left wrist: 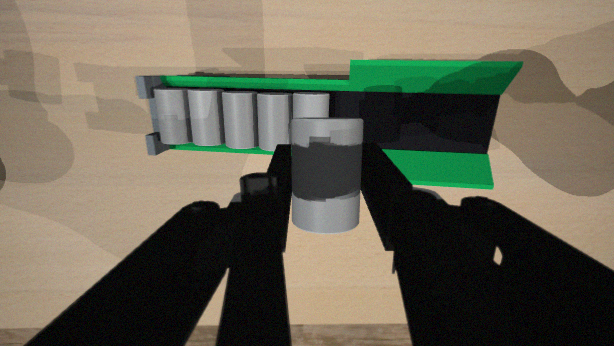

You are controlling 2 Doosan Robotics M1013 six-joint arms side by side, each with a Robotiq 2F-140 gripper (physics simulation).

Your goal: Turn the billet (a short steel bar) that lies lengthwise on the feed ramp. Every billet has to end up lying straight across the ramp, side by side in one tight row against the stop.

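Frame: origin at the left arm's base, x ahead, y left, z up, level; millimetres.
Seen in the pictures: left gripper, fingertip midpoint: (326, 166).
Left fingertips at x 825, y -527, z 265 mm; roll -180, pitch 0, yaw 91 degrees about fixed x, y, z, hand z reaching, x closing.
Observation:
A point is followed by its place in that frame.
My left gripper (326, 166) {x 825, y -527, z 265 mm} is shut on a grey steel billet (326, 212) {x 844, y -528, z 288 mm} and holds it above the near side of the feed ramp (450, 122) {x 828, y -379, z 93 mm}. In the left wrist view the held billet points the same way as the billets in the row, across the ramp's length. Several other billets (240, 120) {x 826, y -611, z 103 mm} lie straight across the ramp, side by side, at its left end. The leftmost is by the grey stop (145, 87) {x 793, y -716, z 89 mm}. The rightmost billet of the row (311, 104) {x 807, y -534, z 113 mm} is partly hidden behind the held one. My right gripper does not show.
The ramp has a low green side wall (250, 82) {x 787, y -604, z 73 mm} along the row and taller, flared green walls (430, 76) {x 779, y -414, z 109 mm} at its right part, with dark floor between them. Shadows fall over the wooden table top (100, 200) {x 969, y -860, z 0 mm}. The table's near edge (125, 335) shows at the bottom.

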